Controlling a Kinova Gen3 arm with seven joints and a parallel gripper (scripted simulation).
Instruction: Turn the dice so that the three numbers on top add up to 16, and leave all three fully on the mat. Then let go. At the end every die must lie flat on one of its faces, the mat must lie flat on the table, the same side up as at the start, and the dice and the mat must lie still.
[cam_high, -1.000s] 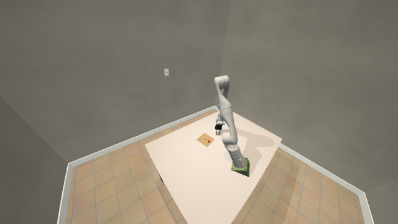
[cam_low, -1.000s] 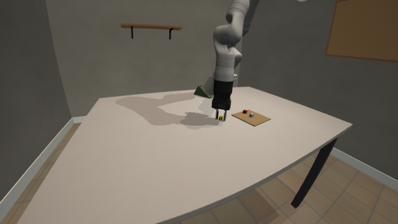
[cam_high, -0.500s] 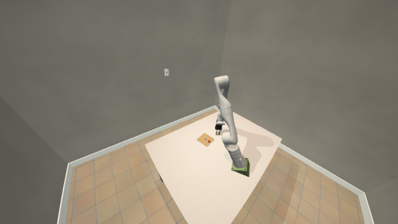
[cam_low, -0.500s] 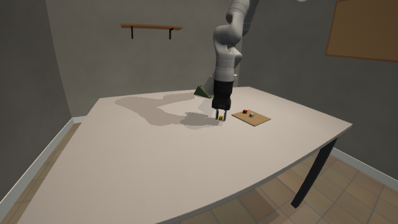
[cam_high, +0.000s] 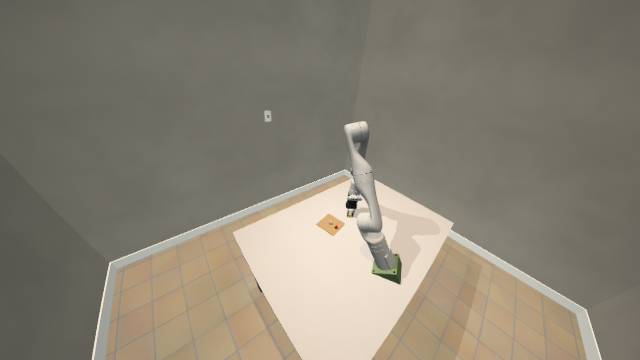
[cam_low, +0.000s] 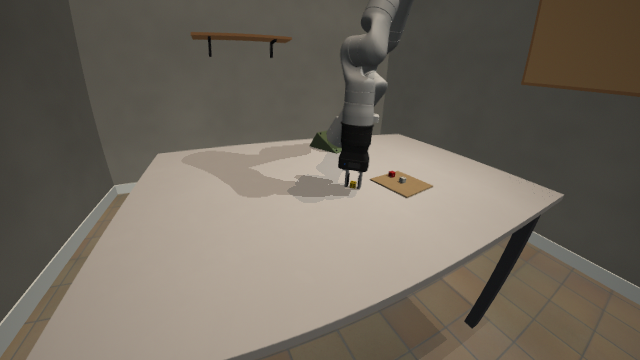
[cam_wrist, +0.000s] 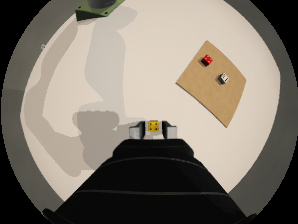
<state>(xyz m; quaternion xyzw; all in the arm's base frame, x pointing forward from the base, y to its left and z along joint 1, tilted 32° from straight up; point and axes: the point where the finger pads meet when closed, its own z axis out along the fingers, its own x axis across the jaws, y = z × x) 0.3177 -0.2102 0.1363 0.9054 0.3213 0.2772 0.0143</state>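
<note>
Now: the yellow die 1 cm below my hand. Also, from my hand: white die (16 cm to the left, 4 cm ahead, 1 cm below); tan mat (16 cm to the left, 4 cm ahead, 2 cm below); red die (16 cm to the left, 1 cm below).
</note>
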